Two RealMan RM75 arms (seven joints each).
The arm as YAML. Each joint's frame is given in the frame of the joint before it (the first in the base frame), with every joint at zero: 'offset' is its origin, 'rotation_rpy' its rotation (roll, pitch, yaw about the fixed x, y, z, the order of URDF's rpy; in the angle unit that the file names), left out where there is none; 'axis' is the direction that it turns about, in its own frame. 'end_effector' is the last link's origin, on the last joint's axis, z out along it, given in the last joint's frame.
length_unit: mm
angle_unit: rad
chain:
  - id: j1
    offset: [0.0, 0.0, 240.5]
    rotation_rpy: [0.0, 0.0, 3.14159]
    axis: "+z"
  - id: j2
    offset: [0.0, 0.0, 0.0]
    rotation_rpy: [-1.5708, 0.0, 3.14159]
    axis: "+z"
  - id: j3
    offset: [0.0, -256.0, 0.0]
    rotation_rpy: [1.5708, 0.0, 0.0]
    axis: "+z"
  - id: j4
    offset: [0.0, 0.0, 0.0]
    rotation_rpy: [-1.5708, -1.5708, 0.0]
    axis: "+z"
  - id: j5
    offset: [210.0, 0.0, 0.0]
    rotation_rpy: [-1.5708, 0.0, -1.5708]
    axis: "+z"
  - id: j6
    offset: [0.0, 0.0, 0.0]
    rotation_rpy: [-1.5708, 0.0, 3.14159]
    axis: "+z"
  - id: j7
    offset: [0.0, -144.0, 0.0]
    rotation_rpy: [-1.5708, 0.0, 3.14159]
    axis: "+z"
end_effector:
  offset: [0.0, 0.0, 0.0]
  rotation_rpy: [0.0, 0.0, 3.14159]
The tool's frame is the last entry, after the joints.
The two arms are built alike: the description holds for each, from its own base.
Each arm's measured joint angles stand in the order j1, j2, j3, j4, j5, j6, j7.
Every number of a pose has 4 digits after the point. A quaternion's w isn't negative.
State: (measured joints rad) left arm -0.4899 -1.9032 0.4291 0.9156 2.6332 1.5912 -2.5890; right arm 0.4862 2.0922 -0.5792 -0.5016 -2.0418 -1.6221 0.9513
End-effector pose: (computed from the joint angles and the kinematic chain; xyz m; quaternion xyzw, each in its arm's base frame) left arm -0.3693 0.3105 0.1310 -0.6401 -0.7298 -0.0589 0.2328; right arm 0.2800 0.2942 -0.0228 -0.9474 0.0994 0.2673 0.1455
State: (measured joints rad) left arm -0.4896 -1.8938 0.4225 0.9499 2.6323 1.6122 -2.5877; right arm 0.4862 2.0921 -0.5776 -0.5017 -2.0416 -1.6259 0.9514
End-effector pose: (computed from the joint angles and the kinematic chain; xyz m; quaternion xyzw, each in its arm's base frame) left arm -0.3668 0.3111 0.1422 -0.6440 -0.7230 -0.0593 0.2428; right arm 0.2797 0.2940 -0.0225 -0.9471 0.0991 0.2688 0.1449
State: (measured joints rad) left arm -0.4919 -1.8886 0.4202 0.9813 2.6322 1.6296 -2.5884; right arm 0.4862 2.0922 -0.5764 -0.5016 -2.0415 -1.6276 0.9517
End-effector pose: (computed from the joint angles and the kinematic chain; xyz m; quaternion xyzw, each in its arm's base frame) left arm -0.3632 0.3124 0.1505 -0.6484 -0.7164 -0.0586 0.2507; right arm 0.2796 0.2938 -0.0223 -0.9468 0.0992 0.2697 0.1447
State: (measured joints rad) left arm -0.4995 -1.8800 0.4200 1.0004 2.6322 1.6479 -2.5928; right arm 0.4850 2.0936 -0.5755 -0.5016 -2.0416 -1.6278 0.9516
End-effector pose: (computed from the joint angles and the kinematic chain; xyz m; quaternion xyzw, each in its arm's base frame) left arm -0.3587 0.3149 0.1574 -0.6526 -0.7115 -0.0576 0.2540; right arm 0.2796 0.2934 -0.0228 -0.9465 0.1001 0.2704 0.1448
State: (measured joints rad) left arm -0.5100 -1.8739 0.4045 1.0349 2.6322 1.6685 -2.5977; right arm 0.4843 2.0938 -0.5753 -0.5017 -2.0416 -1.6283 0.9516
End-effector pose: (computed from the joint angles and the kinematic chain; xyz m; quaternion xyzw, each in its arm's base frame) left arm -0.3526 0.3180 0.1676 -0.6558 -0.7047 -0.0632 0.2634; right arm 0.2797 0.2931 -0.0228 -0.9465 0.1003 0.2706 0.1447
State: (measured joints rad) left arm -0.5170 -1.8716 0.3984 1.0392 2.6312 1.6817 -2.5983; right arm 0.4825 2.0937 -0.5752 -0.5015 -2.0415 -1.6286 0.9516
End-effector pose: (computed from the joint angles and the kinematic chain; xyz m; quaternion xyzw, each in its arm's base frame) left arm -0.3495 0.3193 0.1692 -0.6583 -0.7032 -0.0656 0.2605; right arm 0.2803 0.2926 -0.0228 -0.9463 0.1012 0.2706 0.1449
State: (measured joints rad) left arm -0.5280 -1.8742 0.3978 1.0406 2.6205 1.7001 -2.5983; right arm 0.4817 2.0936 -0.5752 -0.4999 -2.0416 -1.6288 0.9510
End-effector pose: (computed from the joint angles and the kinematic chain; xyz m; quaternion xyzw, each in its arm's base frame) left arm -0.3432 0.3220 0.1671 -0.6654 -0.6999 -0.0705 0.2498; right arm 0.2805 0.2922 -0.0230 -0.9462 0.1018 0.2709 0.1446
